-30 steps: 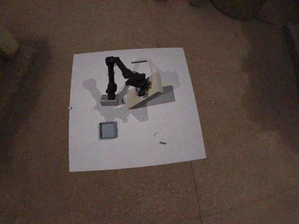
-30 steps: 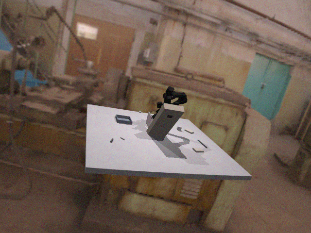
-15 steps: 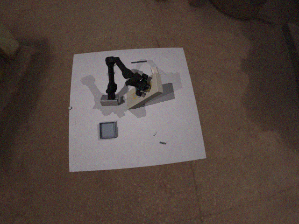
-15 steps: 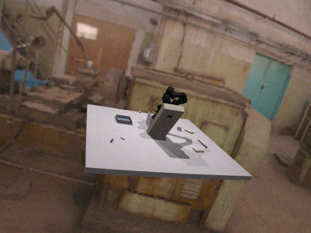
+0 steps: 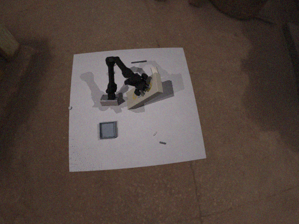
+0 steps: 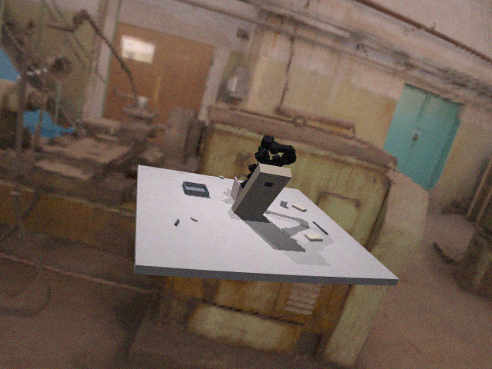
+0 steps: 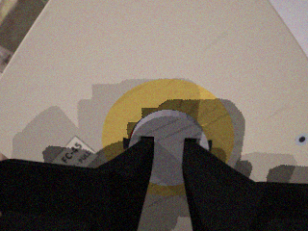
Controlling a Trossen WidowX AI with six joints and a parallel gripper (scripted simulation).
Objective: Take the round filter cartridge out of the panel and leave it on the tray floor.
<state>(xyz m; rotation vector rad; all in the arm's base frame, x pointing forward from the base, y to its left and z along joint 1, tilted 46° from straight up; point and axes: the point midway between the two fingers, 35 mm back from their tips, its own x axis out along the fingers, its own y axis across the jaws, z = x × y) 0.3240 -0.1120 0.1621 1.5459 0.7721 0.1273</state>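
My gripper tip is 360 mm past the grey tray, 330 mm to the left of it and 280 mm above it. Round my gripper tip: filter cartridge 10 mm below, 10 mm ahead.
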